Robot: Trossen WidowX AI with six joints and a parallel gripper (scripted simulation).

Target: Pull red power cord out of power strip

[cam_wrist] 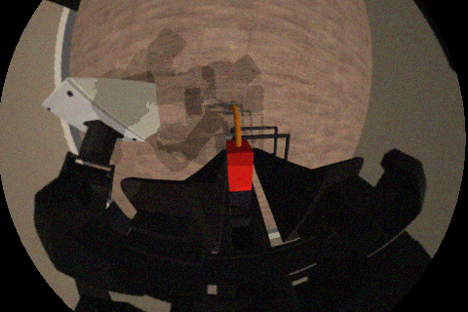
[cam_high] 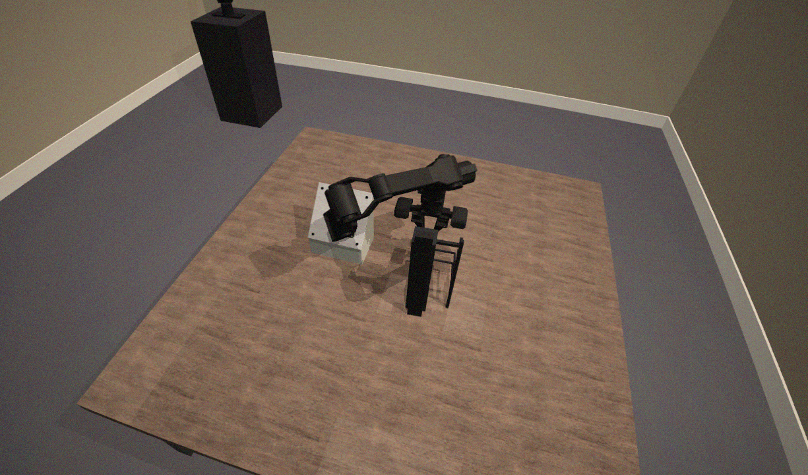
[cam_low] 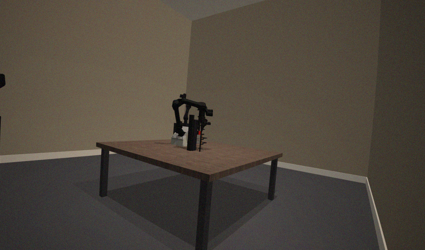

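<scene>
Now: gripper tip 10 mm short of the red plug and 40 mm to the left of it.
</scene>
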